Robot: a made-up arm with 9 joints. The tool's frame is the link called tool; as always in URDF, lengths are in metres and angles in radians. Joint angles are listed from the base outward.
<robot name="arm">
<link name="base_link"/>
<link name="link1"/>
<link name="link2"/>
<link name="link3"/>
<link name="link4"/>
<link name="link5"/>
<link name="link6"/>
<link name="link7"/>
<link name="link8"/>
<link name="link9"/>
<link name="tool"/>
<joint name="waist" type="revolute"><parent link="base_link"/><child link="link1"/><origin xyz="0.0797 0.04 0.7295" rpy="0 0 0"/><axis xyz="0 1 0"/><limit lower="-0.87" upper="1.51"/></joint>
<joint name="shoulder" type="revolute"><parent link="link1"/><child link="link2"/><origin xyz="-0.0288 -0.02 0.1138" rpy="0 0 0"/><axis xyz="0.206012 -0.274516 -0.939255"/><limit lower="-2.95" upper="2.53"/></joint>
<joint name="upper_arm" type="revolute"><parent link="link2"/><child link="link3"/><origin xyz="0.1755 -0.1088 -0.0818" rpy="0 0 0"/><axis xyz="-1 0 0"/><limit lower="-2.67" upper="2.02"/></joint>
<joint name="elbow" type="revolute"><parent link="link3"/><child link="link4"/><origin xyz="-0.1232 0.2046 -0.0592" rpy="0 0 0"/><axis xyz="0.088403 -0.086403 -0.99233"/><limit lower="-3.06" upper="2.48"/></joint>
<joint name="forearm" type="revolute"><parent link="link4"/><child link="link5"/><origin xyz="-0.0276 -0.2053 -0.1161" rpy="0 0 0"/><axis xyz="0.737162 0.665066 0.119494"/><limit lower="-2.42" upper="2.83"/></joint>
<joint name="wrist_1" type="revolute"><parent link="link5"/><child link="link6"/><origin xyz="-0.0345 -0.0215 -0.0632" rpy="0 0 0"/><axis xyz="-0.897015 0.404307 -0.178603"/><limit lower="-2.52" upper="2.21"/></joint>
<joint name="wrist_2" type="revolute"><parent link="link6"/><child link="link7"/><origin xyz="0.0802 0.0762 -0.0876" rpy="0 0 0"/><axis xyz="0 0 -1"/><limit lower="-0.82" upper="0.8"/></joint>
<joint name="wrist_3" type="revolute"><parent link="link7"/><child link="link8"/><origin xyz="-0.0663 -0.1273 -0.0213" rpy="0 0 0"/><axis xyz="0 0 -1"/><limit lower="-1.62" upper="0.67"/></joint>
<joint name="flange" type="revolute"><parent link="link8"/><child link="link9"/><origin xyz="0.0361 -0.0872 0.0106" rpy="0 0 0"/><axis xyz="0 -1 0"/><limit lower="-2.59" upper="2.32"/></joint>
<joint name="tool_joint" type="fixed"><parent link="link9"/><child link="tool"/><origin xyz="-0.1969 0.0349 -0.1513" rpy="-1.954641 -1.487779 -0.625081"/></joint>
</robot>
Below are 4 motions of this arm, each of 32 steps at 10 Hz.
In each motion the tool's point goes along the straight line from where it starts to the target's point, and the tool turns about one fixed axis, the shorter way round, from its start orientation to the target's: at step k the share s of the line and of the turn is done. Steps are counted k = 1, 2, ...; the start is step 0. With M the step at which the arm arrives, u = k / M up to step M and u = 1 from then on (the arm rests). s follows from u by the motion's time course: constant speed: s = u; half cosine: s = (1 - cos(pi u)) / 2; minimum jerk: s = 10 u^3 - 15 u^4 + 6 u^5.
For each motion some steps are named. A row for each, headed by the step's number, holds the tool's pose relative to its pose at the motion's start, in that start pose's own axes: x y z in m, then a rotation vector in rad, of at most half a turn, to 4 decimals.
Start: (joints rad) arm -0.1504 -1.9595 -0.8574 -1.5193 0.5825 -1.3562 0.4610 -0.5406 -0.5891
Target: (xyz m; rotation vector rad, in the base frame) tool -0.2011 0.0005 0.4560 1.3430 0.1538 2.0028
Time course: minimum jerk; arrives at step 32
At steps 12, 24, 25, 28, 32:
12: 0.0687 0.0400 0.0056 0.1529 -0.3344 0.0531
24: 0.2239 0.1302 0.0183 0.4982 -1.0894 0.1730
25: 0.2315 0.1346 0.0189 0.5150 -1.1260 0.1788
28: 0.2458 0.1429 0.0200 0.5468 -1.1956 0.1899
32: 0.2498 0.1452 0.0204 0.5558 -1.2152 0.1930

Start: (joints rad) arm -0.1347 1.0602 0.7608 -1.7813 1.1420 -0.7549 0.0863 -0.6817 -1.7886
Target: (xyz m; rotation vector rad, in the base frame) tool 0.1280 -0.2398 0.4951 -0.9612 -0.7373 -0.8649
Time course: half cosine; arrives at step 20
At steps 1, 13, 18, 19, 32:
1: 0.0009 0.0004 0.0009 -0.0028 0.0039 -0.0117
13: 0.1063 0.0499 0.1069 -0.3352 0.4635 -1.3791
18: 0.1427 0.0669 0.1434 -0.4498 0.6219 -1.8505
19: 0.1453 0.0682 0.1461 -0.4583 0.6336 -1.8853
32: 0.1462 0.0686 0.1470 -0.4611 0.6375 -1.8969

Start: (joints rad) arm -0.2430 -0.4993 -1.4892 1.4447 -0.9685 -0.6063 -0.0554 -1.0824 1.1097
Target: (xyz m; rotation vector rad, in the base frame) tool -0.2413 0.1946 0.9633 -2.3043 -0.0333 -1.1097
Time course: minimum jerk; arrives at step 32
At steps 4, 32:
4: 0.0031 -0.0005 0.0060 -0.0077 -0.0269 0.0076
32: 0.1948 -0.0287 0.3735 -0.4780 -1.6741 0.4705

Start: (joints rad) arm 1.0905 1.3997 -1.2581 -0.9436 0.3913 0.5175 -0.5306 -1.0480 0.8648
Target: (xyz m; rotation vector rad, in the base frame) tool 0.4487 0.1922 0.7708 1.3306 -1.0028 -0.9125
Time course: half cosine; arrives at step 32
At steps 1, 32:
1: -0.0001 0.0008 0.0013 0.0031 0.0018 -0.0003
32: -0.0342 0.3265 0.5339 1.2848 0.7381 -0.1075

